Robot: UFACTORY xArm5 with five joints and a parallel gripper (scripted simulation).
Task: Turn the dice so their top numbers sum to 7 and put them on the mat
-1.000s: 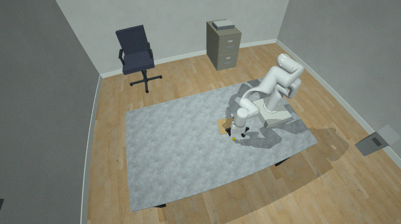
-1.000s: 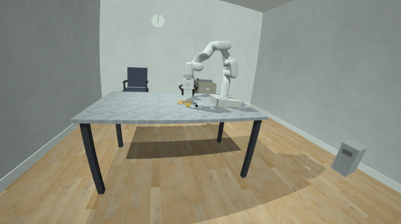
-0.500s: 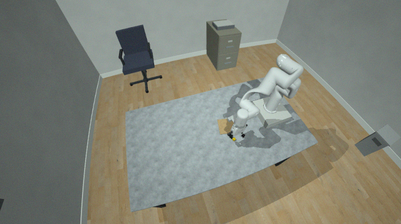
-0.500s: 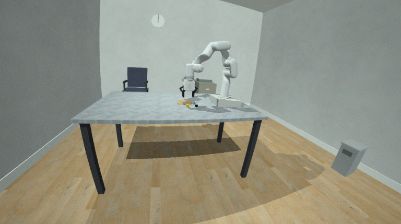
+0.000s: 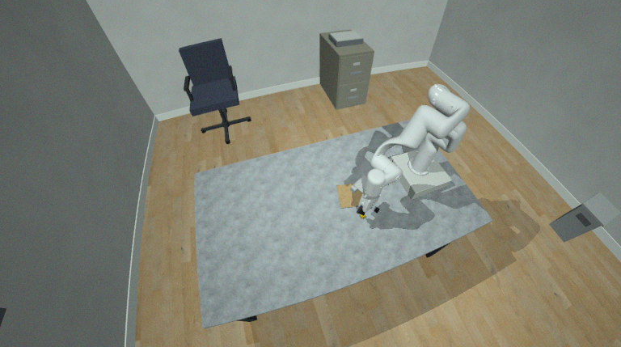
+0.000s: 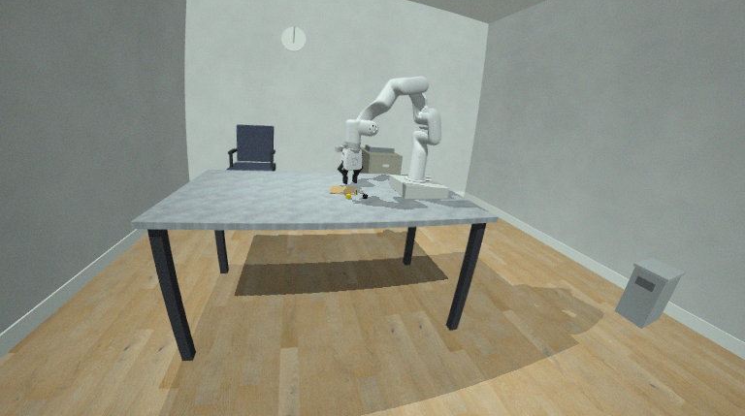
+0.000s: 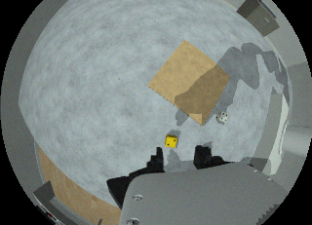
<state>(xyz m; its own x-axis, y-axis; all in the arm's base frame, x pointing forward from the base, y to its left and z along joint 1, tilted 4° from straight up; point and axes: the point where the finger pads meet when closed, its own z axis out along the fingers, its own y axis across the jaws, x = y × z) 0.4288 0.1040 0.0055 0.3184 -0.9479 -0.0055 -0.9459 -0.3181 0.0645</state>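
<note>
Right now the yellow die is 9 cm below my hand. Round my hand: white die (9 cm behind, 8 cm to the right, 9 cm below); then black die (8 cm behind, 9 cm below); then tan mat (1 cm behind, 14 cm to the right, 10 cm below).
</note>
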